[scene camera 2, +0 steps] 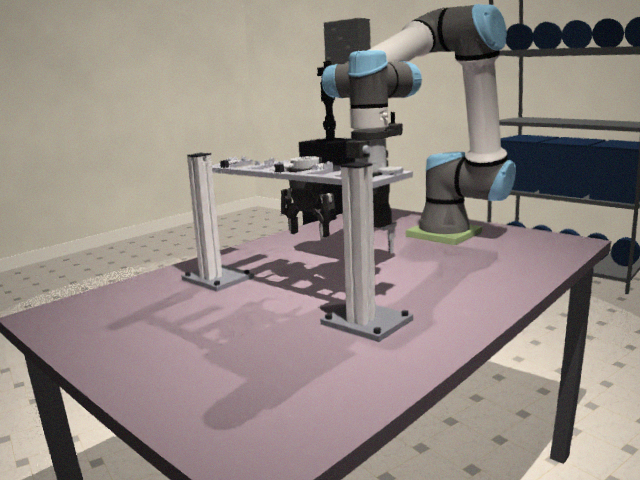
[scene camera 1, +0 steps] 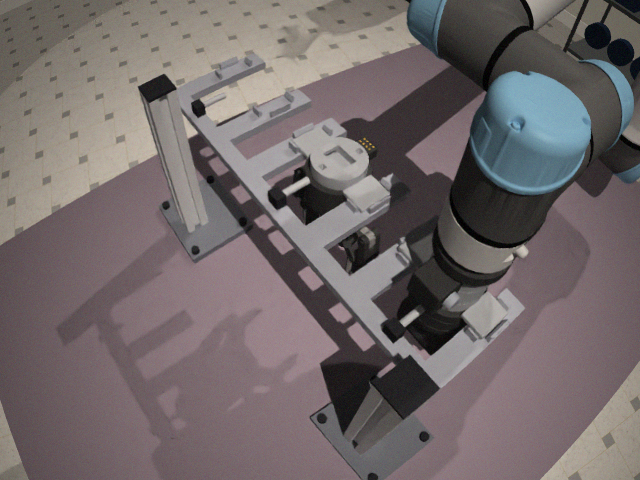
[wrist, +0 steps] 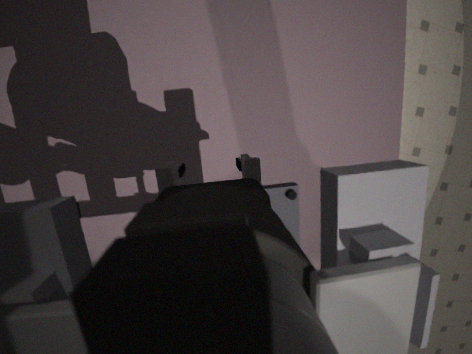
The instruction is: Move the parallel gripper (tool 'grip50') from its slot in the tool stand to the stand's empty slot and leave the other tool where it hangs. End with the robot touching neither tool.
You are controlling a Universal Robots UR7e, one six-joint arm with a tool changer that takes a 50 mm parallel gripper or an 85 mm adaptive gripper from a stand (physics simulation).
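Frame: origin at the arm's base, x ahead, y left, z up, level; centimetres.
Where they show: arm's base, origin of its link: (scene camera 2: 444,227).
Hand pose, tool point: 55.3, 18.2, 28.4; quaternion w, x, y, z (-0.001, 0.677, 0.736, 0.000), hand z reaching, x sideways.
Observation:
Things, the pixels of their top centre, and the offset from my tool point, as dx, dy, dz. "spot": a spot on its surface instead.
- outer tine, a spot on its surface: (wrist: 385,200) spot: -4.1, +5.3, -2.2
- left side plate, a spot on its surface: (wrist: 40,325) spot: -1.3, -4.5, -1.2
- far post, a spot on its surface: (scene camera 1: 173,160) (scene camera 2: 206,206) spot: +15.6, -37.8, -11.1
The parallel gripper (wrist: 210,168) is coupled under the arm's wrist, in the stand's slot by the near post. Its right side plate (scene camera 1: 485,314) (wrist: 367,307) is over the outer tine (scene camera 1: 457,356) (wrist: 385,200), close to or on it; exact contact is unclear. The left side plate (wrist: 40,325) is in shadow by the other tine. The fingers are apart with nothing seen between them; one finger (scene camera 2: 391,240) hangs below the rack. The adaptive gripper (scene camera 1: 338,162) (scene camera 2: 305,163) hangs in the middle slot, apart from the arm. The far slot, between tines (scene camera 1: 222,77) (scene camera 1: 273,109), is empty.
The tool stand has a near post (scene camera 1: 405,384) (scene camera 2: 359,248) and a far post (scene camera 1: 173,160) (scene camera 2: 205,217). Black-ended pins (scene camera 1: 393,329) (scene camera 1: 277,197) (scene camera 1: 199,107) point into the slots from the crossbar. A shelf unit (scene camera 2: 568,52) stands behind the arm's base.

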